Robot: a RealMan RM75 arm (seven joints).
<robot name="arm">
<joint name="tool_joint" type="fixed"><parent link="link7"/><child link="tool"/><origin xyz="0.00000 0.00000 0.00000" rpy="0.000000 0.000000 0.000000"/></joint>
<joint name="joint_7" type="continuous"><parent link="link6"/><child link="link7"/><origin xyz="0.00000 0.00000 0.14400" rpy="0.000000 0.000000 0.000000"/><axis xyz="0 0 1"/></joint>
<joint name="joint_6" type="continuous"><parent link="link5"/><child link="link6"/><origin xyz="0.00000 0.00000 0.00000" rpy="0.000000 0.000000 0.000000"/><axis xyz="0 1 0"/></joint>
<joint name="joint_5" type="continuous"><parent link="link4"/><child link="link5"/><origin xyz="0.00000 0.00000 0.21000" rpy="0.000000 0.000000 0.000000"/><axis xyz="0 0 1"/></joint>
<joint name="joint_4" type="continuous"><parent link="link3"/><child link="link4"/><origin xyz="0.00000 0.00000 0.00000" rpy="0.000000 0.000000 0.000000"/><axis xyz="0 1 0"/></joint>
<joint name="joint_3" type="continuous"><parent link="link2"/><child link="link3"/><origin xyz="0.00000 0.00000 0.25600" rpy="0.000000 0.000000 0.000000"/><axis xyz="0 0 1"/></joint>
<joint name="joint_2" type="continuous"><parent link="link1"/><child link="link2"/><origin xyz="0.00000 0.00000 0.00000" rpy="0.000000 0.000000 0.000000"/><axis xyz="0 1 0"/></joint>
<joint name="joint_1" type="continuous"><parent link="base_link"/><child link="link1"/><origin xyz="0.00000 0.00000 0.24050" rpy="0.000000 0.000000 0.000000"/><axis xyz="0 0 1"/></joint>
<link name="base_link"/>
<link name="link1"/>
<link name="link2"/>
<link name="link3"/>
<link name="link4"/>
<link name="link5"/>
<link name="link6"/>
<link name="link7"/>
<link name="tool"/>
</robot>
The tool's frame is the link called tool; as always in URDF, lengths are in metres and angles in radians. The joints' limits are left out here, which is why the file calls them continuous.
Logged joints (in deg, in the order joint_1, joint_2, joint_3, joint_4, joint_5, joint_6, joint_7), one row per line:
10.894 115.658 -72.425 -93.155 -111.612 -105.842 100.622
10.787 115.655 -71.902 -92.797 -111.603 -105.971 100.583
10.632 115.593 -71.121 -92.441 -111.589 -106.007 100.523
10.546 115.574 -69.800 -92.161 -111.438 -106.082 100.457
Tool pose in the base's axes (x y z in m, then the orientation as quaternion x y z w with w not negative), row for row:
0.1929 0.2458 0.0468 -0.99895 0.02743 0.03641 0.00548
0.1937 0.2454 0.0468 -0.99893 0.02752 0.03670 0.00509
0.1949 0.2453 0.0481 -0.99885 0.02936 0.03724 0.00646
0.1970 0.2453 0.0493 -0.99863 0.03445 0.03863 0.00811
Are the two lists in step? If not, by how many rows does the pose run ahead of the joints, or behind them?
The pose runs 2 rows behind the joints: the pose in row i belongs to the joints in row i - 2.
